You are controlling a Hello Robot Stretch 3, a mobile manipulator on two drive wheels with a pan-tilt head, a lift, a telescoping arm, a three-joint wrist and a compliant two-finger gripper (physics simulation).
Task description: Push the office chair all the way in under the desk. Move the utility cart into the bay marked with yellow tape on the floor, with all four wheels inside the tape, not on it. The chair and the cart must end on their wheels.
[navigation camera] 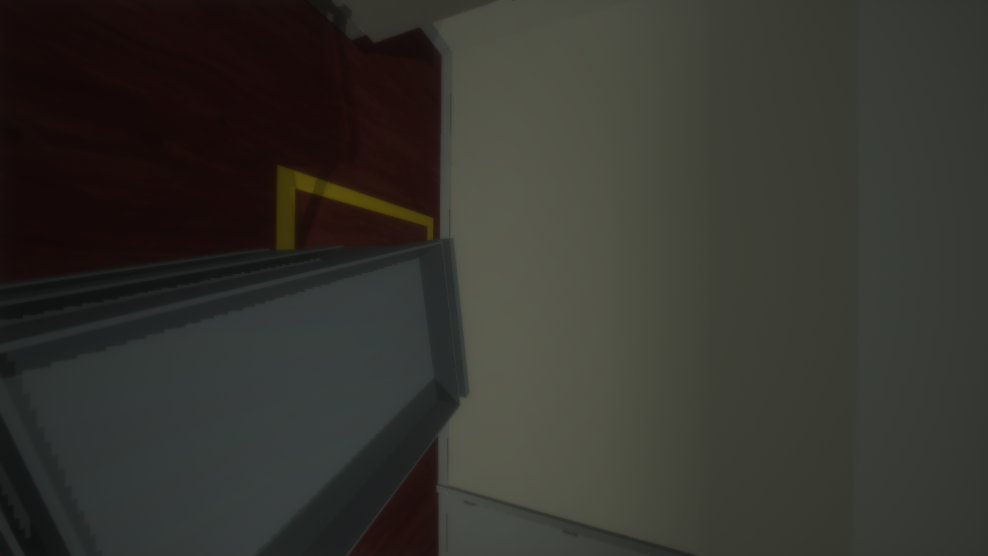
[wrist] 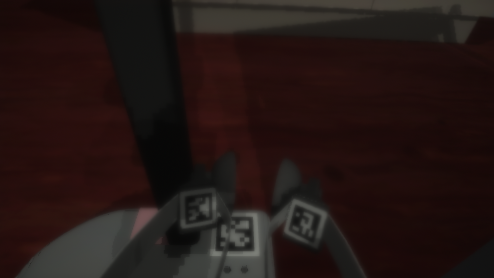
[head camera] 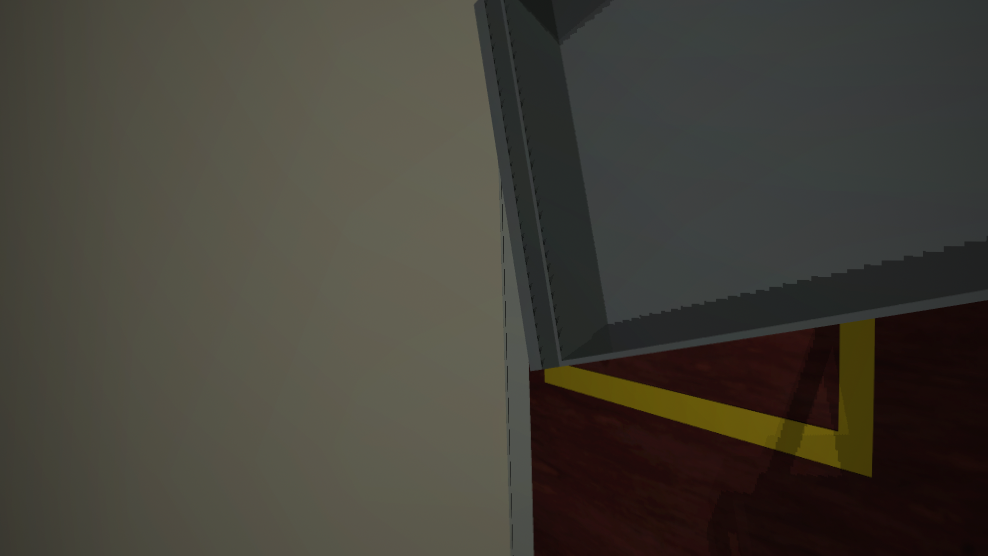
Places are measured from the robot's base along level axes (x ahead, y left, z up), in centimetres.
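Pixels of known places: gripper, fingertip midpoint: [wrist: 256, 176].
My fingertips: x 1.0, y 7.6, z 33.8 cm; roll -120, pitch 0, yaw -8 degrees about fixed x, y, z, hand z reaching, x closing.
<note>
Behind a point stands the place of what it marks.
The grey utility cart [head camera: 760, 159] {x 46.3, y -5.6, z 79.4 cm} [navigation camera: 241, 387] {x 27.7, y -9.3, z 79.4 cm} shows from above as a shallow tray, upright, at the upper right in the head view and lower left in the navigation view. Its near end stands close to the wall; contact cannot be told. The yellow tape [head camera: 690, 409] {x 132.8, y 47.0, z 0.1 cm} [navigation camera: 359, 199] {x 126.6, y 47.4, z 0.0 cm} shows as a bay corner beside and partly beneath the cart's tray. The cart's wheels are hidden, so their place relative to the tape cannot be told. My gripper [wrist: 256, 176] {x 1.0, y 7.6, z 33.8 cm} is open and empty, fingers apart above the robot's base, away from the cart's tray. The office chair cannot be made out.
A pale wall [head camera: 276, 276] {x 209.8, y 11.8, z 83.3 cm} [navigation camera: 587, 276] {x 209.9, y 8.2, z 111.1 cm} runs along the cart's end, with a light baseboard. A grey door-like panel [navigation camera: 511, 522] {x 209.1, y -168.0, z 61.1 cm} is at the bottom of the navigation view. Pale furniture [navigation camera: 393, 13] {x 108.5, y 122.0, z 35.5 cm} stands at its top. The dark mast [wrist: 150, 90] {x -6.4, y 11.6, z 38.0 cm} rises beside the gripper.
</note>
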